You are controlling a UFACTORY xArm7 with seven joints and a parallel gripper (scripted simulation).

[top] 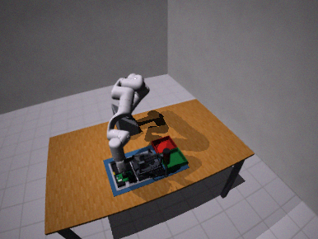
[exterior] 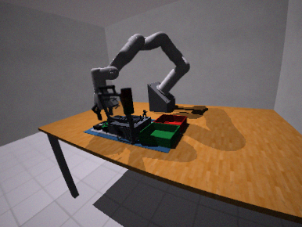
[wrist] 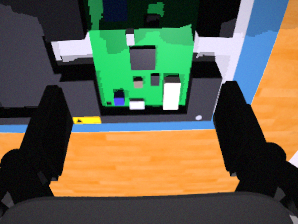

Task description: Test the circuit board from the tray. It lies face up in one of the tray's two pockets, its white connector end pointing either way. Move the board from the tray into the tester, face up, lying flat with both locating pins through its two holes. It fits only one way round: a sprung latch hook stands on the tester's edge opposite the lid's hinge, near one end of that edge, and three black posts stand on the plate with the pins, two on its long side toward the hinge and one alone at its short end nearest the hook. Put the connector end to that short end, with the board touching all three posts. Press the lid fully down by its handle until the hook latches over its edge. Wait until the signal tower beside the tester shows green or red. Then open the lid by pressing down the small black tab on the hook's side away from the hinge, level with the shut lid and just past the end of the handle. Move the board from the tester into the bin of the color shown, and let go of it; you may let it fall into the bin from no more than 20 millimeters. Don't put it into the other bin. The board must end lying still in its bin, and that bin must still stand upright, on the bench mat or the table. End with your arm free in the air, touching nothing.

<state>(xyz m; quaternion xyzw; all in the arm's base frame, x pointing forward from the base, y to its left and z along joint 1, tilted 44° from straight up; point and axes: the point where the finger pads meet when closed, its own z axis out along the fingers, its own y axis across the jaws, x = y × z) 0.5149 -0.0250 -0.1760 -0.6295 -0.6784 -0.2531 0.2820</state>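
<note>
My gripper is now 6 cm above the green circuit board. The rest, counted from my hand: grey tester plate (17 cm to the left, 4 cm behind, 1 cm below); then tester lid (17 cm to the left, 10 cm above, 8 cm ahead); then green bin (37 cm to the left, 6 cm below, 1 cm behind).
</note>
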